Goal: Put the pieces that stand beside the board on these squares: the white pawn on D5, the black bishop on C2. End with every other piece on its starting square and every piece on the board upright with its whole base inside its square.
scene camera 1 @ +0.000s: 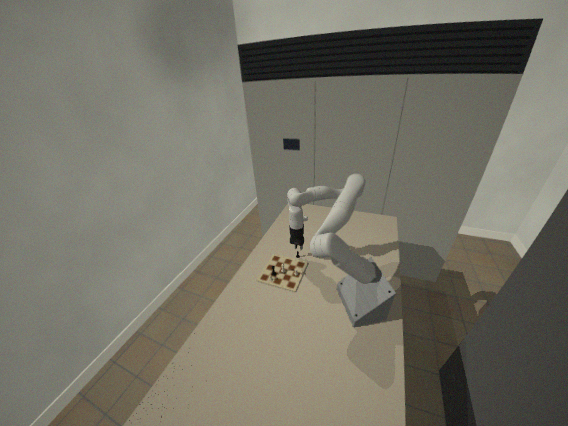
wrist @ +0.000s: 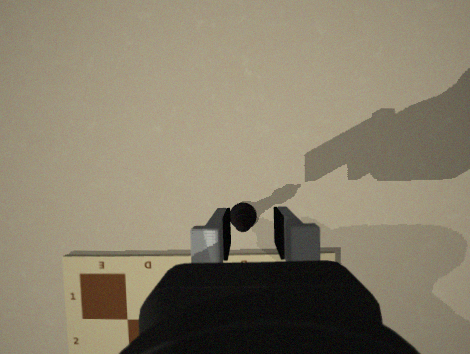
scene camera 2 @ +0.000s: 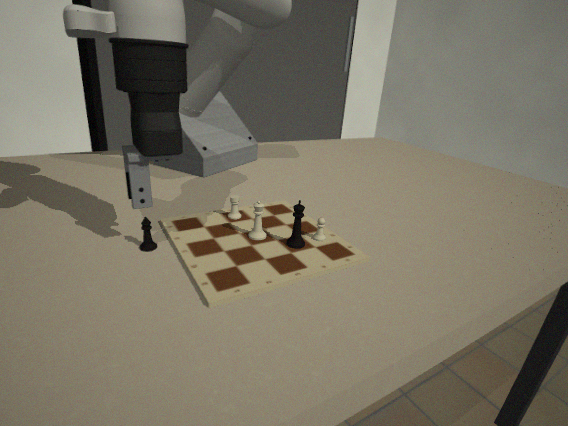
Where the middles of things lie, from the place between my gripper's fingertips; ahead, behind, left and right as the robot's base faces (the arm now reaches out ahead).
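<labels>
My gripper is 40 mm short of the board (scene camera 2: 226,265), 140 mm to the right of it and 60 mm above it, as I see it.
</labels>
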